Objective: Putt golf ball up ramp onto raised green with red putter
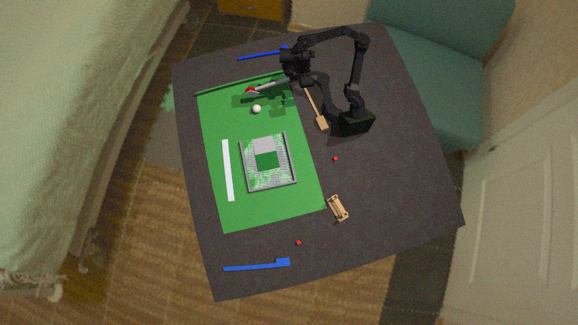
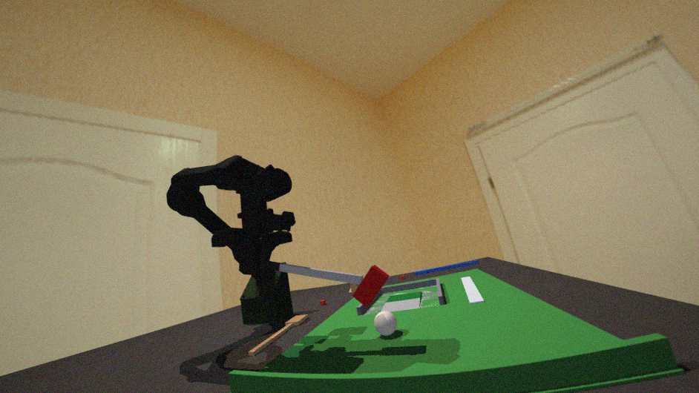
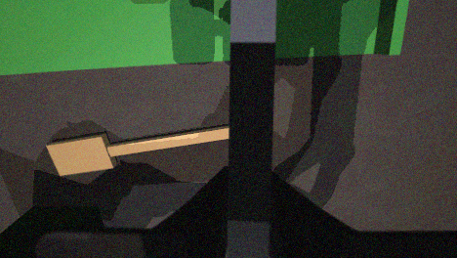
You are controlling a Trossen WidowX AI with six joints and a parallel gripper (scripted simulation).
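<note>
The red putter lies 13 cm ahead of my gripper tip, 2 cm to the right of it and 1 cm below it. The rest, counted from my gripper tip: white strip (47 cm ahead, 24 cm to the left, 14 cm below); then wooden stand (60 cm to the left, 11 cm below, 8 cm ahead); then white golf ball (24 cm ahead, 12 cm below, 1 cm to the left).
</note>
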